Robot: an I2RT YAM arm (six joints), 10 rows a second.
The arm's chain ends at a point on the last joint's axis. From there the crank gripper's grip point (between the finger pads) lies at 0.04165 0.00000 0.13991 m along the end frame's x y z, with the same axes.
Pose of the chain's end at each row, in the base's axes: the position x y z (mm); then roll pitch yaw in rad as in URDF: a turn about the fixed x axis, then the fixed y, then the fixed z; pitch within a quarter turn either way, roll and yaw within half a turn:
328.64 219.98 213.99 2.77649 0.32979 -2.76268
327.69 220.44 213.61 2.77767 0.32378 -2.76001
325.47 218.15 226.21 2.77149 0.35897 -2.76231
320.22 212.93 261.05 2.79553 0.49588 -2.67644
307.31 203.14 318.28 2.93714 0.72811 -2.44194
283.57 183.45 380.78 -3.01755 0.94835 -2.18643
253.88 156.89 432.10 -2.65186 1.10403 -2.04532
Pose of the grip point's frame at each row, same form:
312.87 267.47 76.86 2.77649 0.32979 -2.76268
311.10 267.44 76.41 2.77767 0.32378 -2.76001
313.08 267.69 89.46 2.77149 0.35897 -2.76231
322.16 267.00 125.47 2.79553 0.49588 -2.67644
334.98 263.56 188.31 2.93714 0.72811 -2.44194
348.82 245.72 266.00 -3.01755 0.94835 -2.18643
354.24 208.22 339.35 -2.65186 1.10403 -2.04532

